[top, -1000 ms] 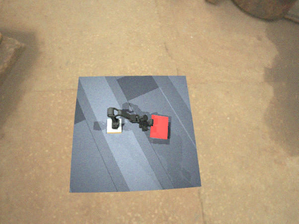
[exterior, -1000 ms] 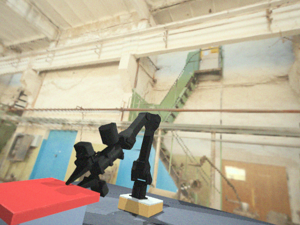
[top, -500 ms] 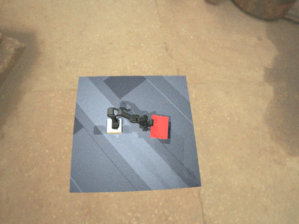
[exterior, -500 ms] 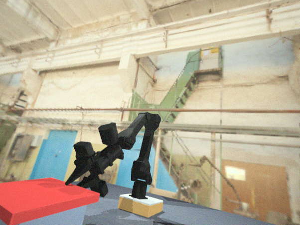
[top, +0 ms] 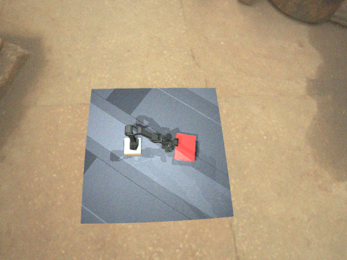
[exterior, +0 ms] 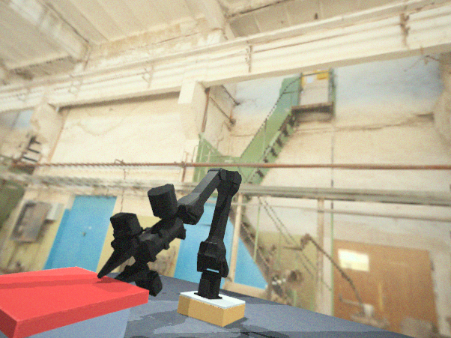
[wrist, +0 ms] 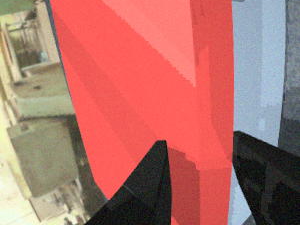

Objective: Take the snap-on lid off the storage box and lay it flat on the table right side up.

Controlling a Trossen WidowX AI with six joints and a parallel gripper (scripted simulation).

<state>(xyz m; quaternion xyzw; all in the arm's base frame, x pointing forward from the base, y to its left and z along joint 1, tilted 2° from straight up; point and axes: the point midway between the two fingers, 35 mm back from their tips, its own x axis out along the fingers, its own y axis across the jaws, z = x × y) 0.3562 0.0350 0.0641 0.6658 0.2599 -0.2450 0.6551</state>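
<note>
My gripper tip is now 8 cm short of the red lid.
</note>
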